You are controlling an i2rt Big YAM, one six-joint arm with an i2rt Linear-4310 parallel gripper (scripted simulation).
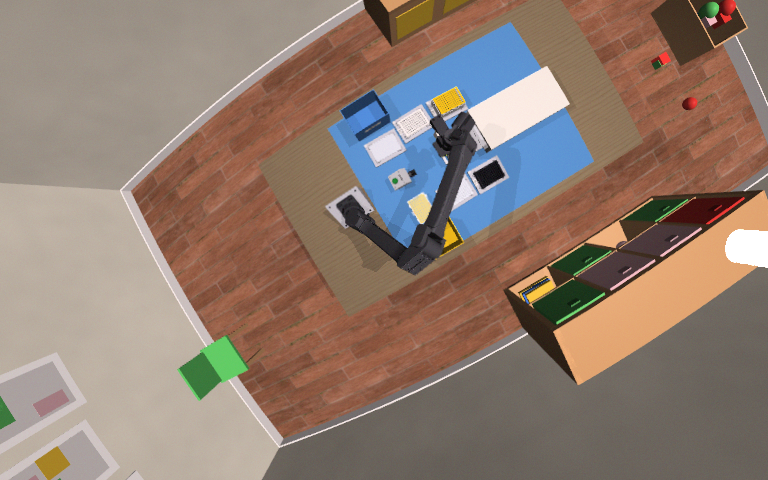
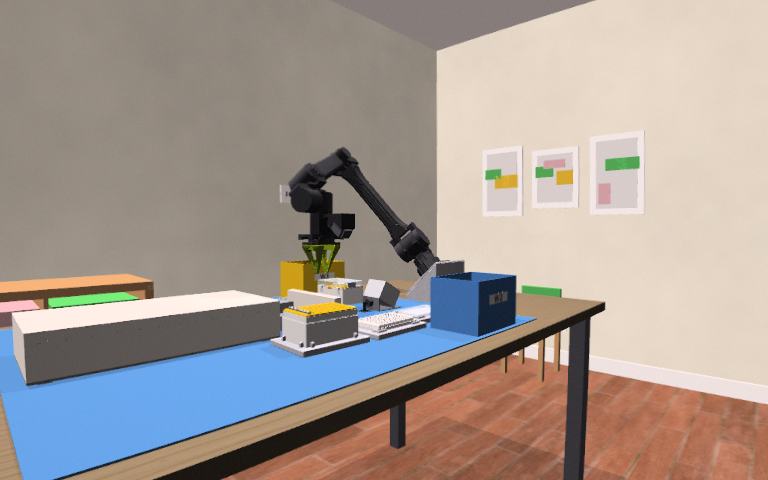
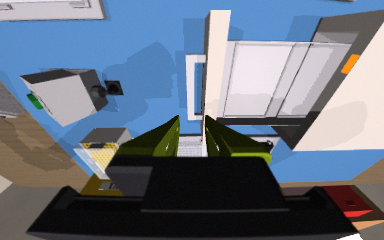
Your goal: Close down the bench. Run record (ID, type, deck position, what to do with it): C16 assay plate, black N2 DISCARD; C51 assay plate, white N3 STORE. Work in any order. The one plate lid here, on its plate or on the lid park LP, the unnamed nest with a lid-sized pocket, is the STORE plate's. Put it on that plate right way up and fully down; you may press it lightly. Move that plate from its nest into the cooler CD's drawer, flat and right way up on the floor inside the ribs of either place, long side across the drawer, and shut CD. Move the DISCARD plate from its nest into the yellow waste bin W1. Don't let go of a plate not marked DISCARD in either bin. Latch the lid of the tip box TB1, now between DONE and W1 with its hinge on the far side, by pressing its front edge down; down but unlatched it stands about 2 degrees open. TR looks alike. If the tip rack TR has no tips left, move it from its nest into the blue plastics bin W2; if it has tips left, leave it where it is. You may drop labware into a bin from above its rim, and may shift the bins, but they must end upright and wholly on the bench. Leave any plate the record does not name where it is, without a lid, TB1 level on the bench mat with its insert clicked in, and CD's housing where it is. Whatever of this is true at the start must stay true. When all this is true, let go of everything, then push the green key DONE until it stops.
Labels:
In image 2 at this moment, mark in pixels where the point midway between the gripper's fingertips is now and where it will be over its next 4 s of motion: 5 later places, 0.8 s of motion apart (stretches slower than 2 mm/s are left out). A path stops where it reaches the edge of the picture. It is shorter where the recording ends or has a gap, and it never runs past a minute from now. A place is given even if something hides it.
The gripper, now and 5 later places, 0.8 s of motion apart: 321, 273; 321, 284; 321, 295; 322, 303; 324, 306; 324, 305

